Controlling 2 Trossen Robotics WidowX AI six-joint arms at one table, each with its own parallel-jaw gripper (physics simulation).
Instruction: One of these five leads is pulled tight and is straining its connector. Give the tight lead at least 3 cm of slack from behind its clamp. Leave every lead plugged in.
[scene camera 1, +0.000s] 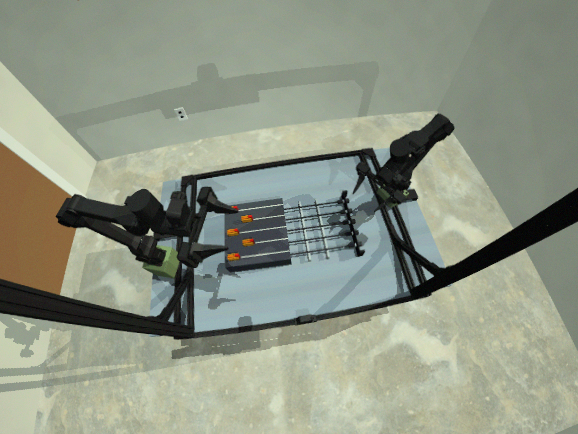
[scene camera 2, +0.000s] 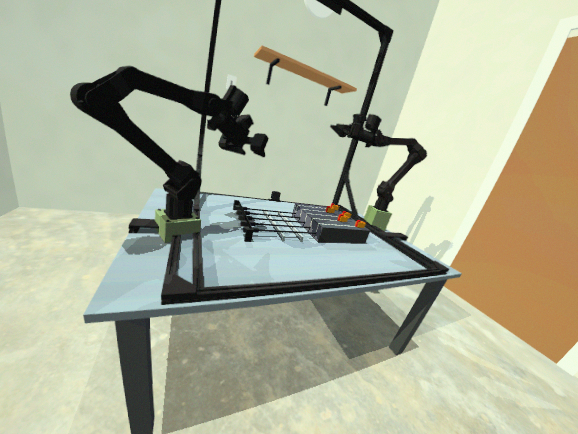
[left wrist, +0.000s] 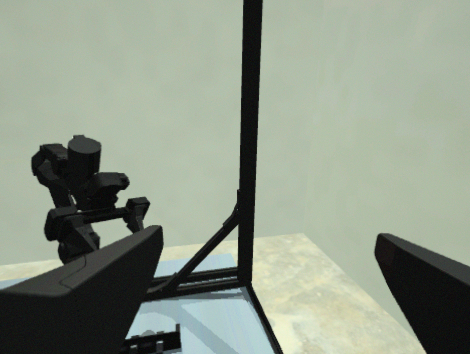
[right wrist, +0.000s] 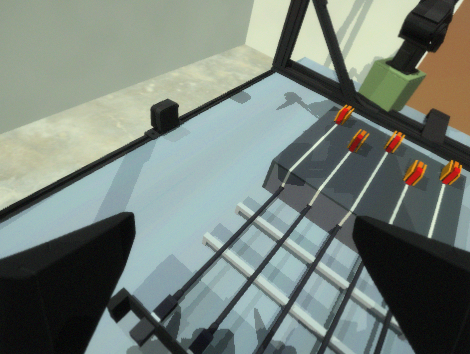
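Where they show: left gripper, fingertip midpoint: (scene camera 1: 233, 229) (scene camera 2: 333, 125) (left wrist: 267, 239); right gripper, fingertip midpoint: (scene camera 1: 363, 202) (scene camera 2: 254, 155) (right wrist: 246, 224); left arm's base at its link origin: (scene camera 1: 156, 257) (scene camera 2: 380, 209) (right wrist: 401, 67); right arm's base at its link origin: (scene camera 2: 178, 214).
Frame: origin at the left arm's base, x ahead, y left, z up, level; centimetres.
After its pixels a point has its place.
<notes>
Five leads, such as the nearest-left one (right wrist: 225, 246) @(x 64.8, y 15.0, z -8.3 cm), run from a black connector bar (scene camera 1: 353, 227) @(x 75.0, y 25.0, z -6.9 cm) (right wrist: 165, 335) @(x 76.2, y 20.5, z -6.6 cm) (scene camera 2: 248, 235) @(x 71.2, y 42.9, z -8.6 cm) across two white rails and onto a dark block (scene camera 1: 270, 246) @(x 42.8, y 12.0, z -4.4 cm) (right wrist: 325, 155) @(x 41.8, y 11.3, z -4.4 cm) (scene camera 2: 342, 235). Each ends at an orange-red clamp, such as the left one (right wrist: 343, 115) @(x 31.8, y 6.3, z -2.2 cm) and the front one (scene camera 1: 233, 256) @(x 29.9, y 5.4, z -2.1 cm). The clamps are staggered. Which lead is tight cannot be told. My left gripper (scene camera 1: 231, 228) @(x 40.8, y 0.0, z 35.4 cm) (left wrist: 267, 239) @(x 40.8, y 0.0, z 35.4 cm) is open and empty, high near the clamp end. My right gripper (scene camera 1: 372, 199) @(x 74.2, y 23.2, z 15.1 cm) (scene camera 2: 252, 153) @(x 74.2, y 23.2, z 15.1 cm) (right wrist: 246, 224) @(x 74.2, y 23.2, z 15.1 cm) is open and empty, above the connector-bar end.
The white rails (right wrist: 260, 287) @(x 63.6, y 21.6, z -9.5 cm) (right wrist: 295, 247) @(x 56.0, y 20.1, z -8.9 cm) cross beneath the leads between bar and block. A black frame (scene camera 2: 310, 290) @(x 53.8, y 63.6, z -10.3 cm) borders the table, with uprights at its ends. A small black box (right wrist: 164, 115) @(x 60.0, y -11.3, z -6.6 cm) sits on the frame's edge. Green mounts (scene camera 2: 180, 227) @(x 90.5, y 48.9, z -6.7 cm) (scene camera 2: 377, 218) @(x 2.9, y 5.0, z -4.5 cm) carry the arms.
</notes>
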